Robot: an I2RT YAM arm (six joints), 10 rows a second.
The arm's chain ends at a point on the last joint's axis. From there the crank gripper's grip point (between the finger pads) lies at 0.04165 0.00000 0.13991 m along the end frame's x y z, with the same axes.
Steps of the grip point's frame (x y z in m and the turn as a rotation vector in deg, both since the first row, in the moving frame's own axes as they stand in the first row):
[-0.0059 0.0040 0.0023 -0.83 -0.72 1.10]
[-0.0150 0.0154 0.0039 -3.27 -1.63 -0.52]
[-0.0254 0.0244 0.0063 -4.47 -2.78 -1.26]
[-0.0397 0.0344 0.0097 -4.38 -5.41 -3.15]
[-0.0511 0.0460 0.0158 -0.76 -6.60 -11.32]
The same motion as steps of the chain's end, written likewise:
[-0.0041 0.0012 0.0018 -0.83 -0.72 1.10]
[-0.0110 0.0077 0.0030 -3.27 -1.63 -0.52]
[-0.0187 0.0143 0.0048 -4.47 -2.78 -1.26]
[-0.0266 0.0255 0.0067 -4.38 -5.41 -3.15]
[-0.0342 0.0507 0.0119 -0.76 -6.60 -11.32]

